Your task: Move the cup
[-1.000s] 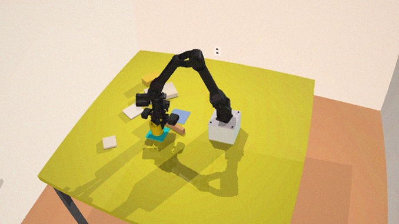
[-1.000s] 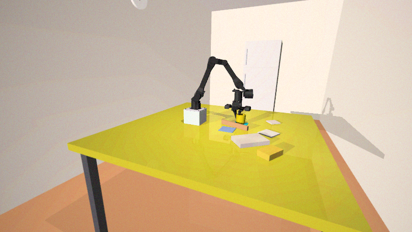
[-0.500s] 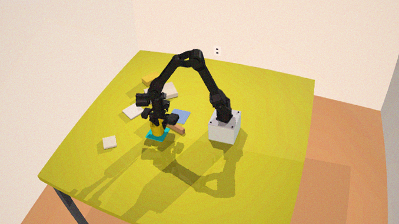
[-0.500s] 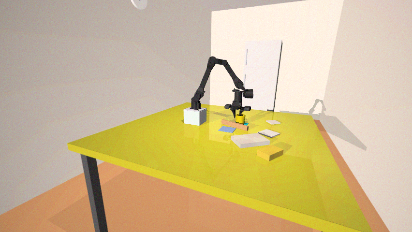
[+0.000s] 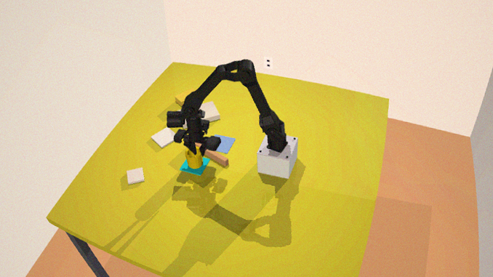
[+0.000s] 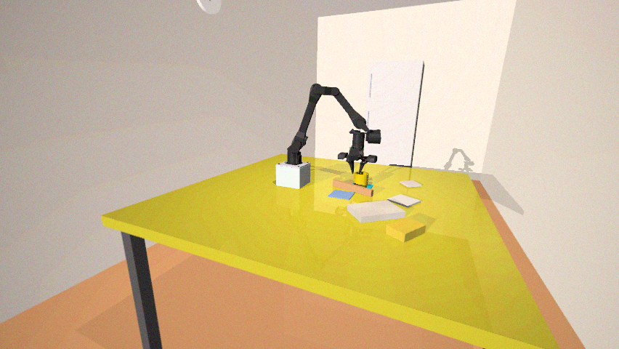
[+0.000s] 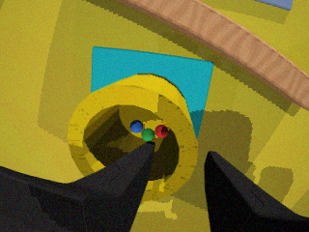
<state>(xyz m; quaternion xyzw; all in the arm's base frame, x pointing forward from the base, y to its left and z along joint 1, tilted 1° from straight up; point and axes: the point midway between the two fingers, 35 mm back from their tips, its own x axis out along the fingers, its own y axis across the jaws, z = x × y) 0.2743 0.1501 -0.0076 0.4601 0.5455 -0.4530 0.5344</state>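
My gripper tip is 20 mm short of the yellow cup and 30 mm above it. From my gripper tip the other things lie so: cyan pad 30 mm ahead, 10 mm to the left, 70 mm below; then green marble 20 mm ahead, 20 mm to the left, 50 mm below; then wooden bar 20 mm ahead, 70 mm to the right, 60 mm below.
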